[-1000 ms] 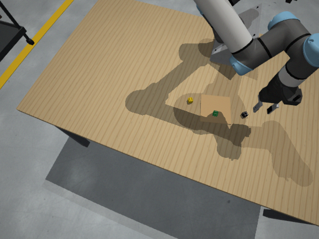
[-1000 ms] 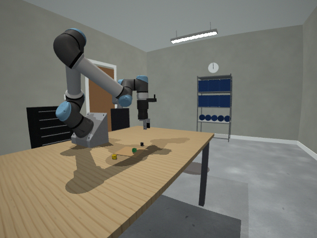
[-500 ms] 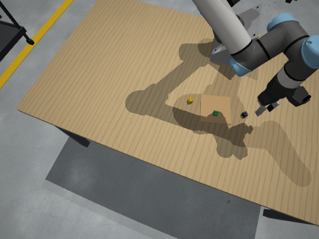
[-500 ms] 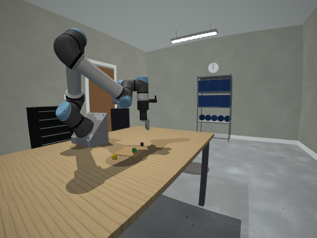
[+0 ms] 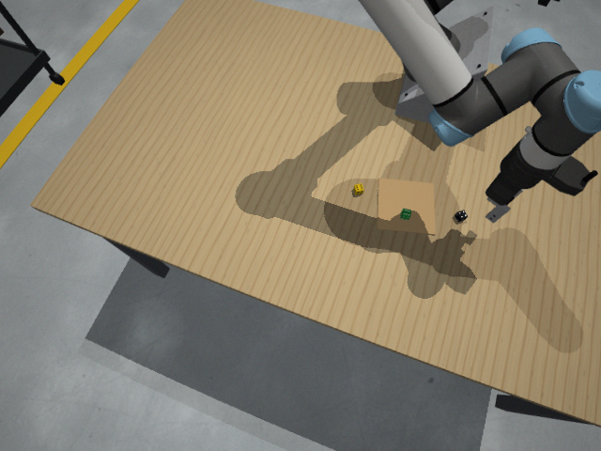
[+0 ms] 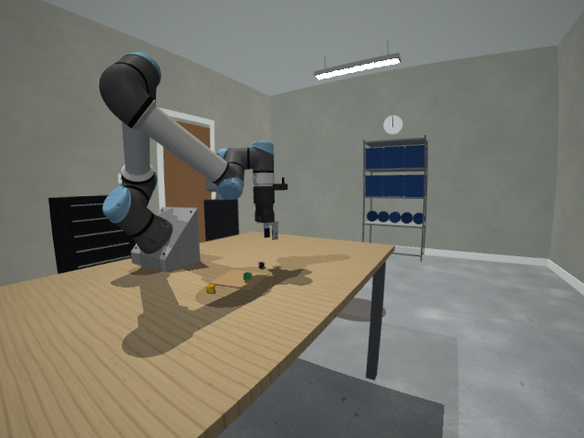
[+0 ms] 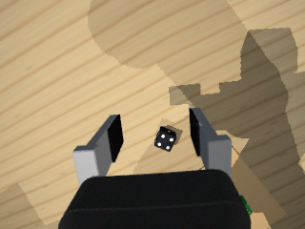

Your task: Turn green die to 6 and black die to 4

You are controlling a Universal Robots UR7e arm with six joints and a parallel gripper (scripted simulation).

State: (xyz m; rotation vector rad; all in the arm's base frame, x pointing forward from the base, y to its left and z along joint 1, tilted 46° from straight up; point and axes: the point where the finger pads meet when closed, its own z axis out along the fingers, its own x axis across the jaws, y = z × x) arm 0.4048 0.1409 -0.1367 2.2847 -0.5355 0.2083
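My hand is 20 mm past the black die, 40 mm to the left of it and 110 mm above it. From my hand the other things lie so: green die (20 mm ahead, 180 mm to the right, 110 mm below); yellow die (20 mm behind, 300 mm to the right, 110 mm below); tan mat (10 mm behind, 180 mm to the right, 120 mm below).
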